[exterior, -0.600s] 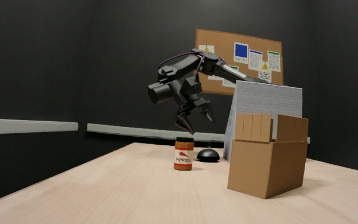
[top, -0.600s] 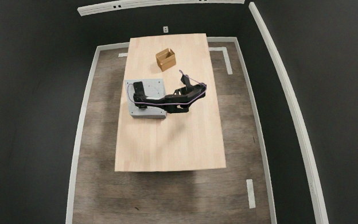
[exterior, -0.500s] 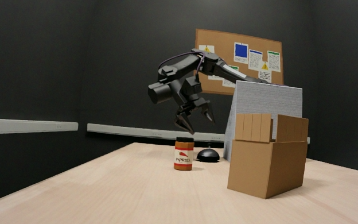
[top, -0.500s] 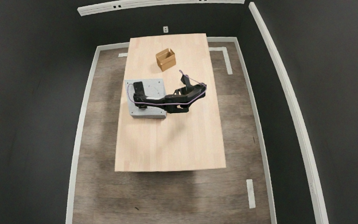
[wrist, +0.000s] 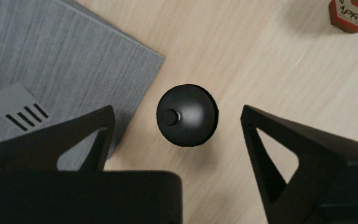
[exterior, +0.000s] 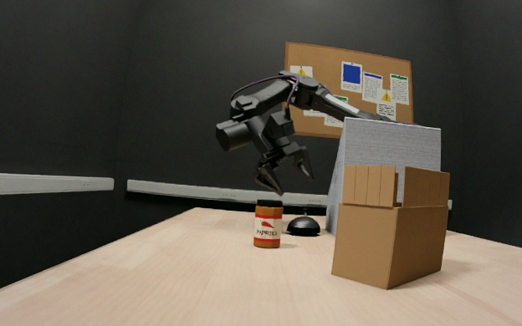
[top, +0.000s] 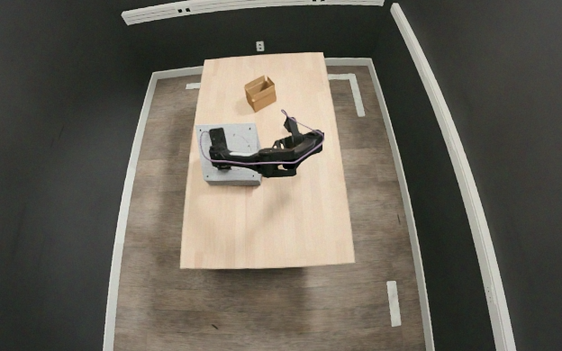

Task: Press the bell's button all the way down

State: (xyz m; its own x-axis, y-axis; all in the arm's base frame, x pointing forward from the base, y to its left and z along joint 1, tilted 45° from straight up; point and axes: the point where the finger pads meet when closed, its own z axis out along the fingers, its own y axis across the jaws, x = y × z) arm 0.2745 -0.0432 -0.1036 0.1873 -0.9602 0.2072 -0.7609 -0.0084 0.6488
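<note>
Right now my hand is 30 mm past the round button, 20 mm to the left of it and 70 mm above it. Round my hand: paprika jar 70 mm ahead, 170 mm to the left, 80 mm below; bell 30 mm behind, 20 mm to the right, 80 mm below.
</note>
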